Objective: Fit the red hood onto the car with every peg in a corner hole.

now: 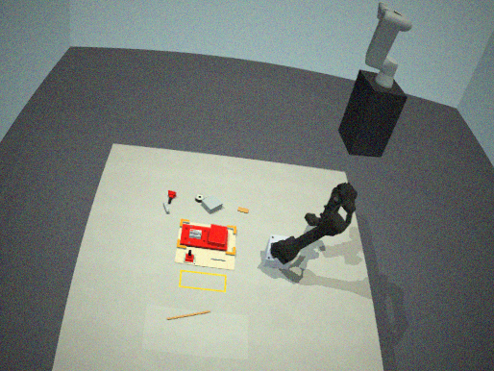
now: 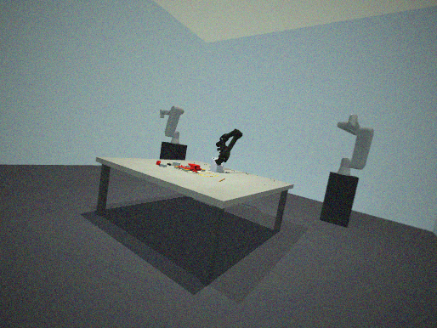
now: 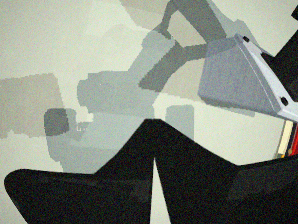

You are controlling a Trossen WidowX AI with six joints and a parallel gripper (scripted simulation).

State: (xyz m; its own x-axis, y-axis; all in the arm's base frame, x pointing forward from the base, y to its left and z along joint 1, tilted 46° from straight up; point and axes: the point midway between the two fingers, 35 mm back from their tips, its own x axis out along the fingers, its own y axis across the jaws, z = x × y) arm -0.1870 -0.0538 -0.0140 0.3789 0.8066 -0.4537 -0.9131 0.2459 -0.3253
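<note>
The red hood lies 410 mm ahead of my gripper tip, 80 mm below it and 70 mm to the right of it. From my gripper tip the other things lie so: grey engine block (500 mm ahead, 100 mm below, 80 mm to the right); orange stick (550 mm ahead, 300 mm to the left, 120 mm below).
</note>
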